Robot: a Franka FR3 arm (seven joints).
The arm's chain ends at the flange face. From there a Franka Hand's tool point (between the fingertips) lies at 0.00 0.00 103.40 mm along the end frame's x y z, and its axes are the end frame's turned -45 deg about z.
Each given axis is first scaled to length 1.
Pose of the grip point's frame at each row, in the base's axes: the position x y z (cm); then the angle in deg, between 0 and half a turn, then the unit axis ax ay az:
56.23, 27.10, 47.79, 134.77, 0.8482, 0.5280, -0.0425
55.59, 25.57, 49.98, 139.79, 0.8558, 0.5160, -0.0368
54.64, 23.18, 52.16, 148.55, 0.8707, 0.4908, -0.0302
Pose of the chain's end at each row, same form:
52.99, 33.72, 55.04, 136.53, 0.9795, 0.1622, 0.1194
52.72, 31.63, 57.85, 141.37, 0.9833, 0.1485, 0.1056
52.50, 28.16, 60.96, 149.68, 0.9896, 0.1199, 0.0796

